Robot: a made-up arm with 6 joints. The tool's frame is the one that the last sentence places.
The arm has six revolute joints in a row. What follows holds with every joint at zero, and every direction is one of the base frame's. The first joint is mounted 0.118 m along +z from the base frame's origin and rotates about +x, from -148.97 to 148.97 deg. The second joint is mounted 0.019 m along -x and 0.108 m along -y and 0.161 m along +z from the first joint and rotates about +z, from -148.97 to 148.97 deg. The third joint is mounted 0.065 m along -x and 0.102 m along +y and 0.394 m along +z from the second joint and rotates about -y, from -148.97 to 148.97 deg. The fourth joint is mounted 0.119 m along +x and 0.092 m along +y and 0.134 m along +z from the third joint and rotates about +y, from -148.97 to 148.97 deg. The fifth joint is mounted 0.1 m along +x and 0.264 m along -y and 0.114 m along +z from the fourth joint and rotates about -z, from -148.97 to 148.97 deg. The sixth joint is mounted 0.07 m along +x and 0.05 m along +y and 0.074 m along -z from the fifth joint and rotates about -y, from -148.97 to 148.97 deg. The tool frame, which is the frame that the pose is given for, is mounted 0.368 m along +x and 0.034 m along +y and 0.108 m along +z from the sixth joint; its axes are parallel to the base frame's.
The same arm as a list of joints. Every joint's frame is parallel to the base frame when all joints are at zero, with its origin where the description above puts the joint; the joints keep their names.
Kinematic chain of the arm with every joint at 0, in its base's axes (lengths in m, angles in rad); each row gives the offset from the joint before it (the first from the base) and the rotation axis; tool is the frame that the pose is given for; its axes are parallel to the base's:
joint 1: xyz 0.0000 0.0000 0.1180 axis +x
joint 2: xyz -0.0190 -0.1080 0.1610 axis +z
joint 3: xyz -0.0650 0.1020 0.3940 axis -y
joint 4: xyz 0.1190 0.0920 0.1340 axis +y
joint 5: xyz 0.1000 -0.2640 0.1140 axis -z
joint 6: xyz 0.0700 0.0500 -0.0740 axis -y
tool: xyz 0.3680 0.0340 0.1080
Joint limits (rad, base to tool): -2.6000..2.6000 -2.6000..2.6000 -2.6000..2.6000 -2.6000..2.6000 -2.6000..2.6000 -2.6000..2.6000

